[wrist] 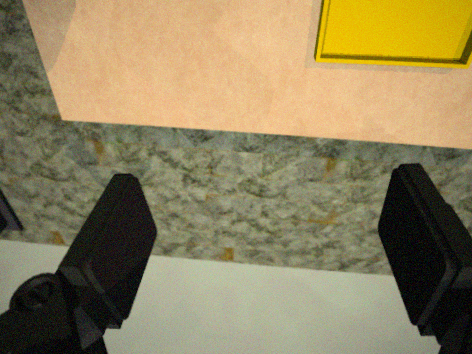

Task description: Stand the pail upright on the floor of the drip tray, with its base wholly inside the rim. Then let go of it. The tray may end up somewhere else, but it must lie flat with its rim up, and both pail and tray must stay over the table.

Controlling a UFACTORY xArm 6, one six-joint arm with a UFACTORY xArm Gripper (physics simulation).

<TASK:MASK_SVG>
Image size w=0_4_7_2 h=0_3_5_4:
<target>my gripper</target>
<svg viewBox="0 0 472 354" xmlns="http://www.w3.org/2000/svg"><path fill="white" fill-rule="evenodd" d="M137 177L130 173L115 174L83 224L55 274L41 273L35 275L21 284L13 293L10 299L9 310L0 314L0 354L108 354L103 335L106 328L121 329L123 320L129 317L157 236L157 227ZM400 164L398 168L392 171L378 223L378 233L412 325L417 325L421 336L436 337L438 344L441 345L438 354L472 354L472 237L451 205L445 202L422 165L419 163Z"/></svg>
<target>yellow drip tray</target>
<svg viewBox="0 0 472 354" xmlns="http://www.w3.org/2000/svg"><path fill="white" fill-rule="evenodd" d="M321 1L314 51L315 62L468 69L472 62L472 0Z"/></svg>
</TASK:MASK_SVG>
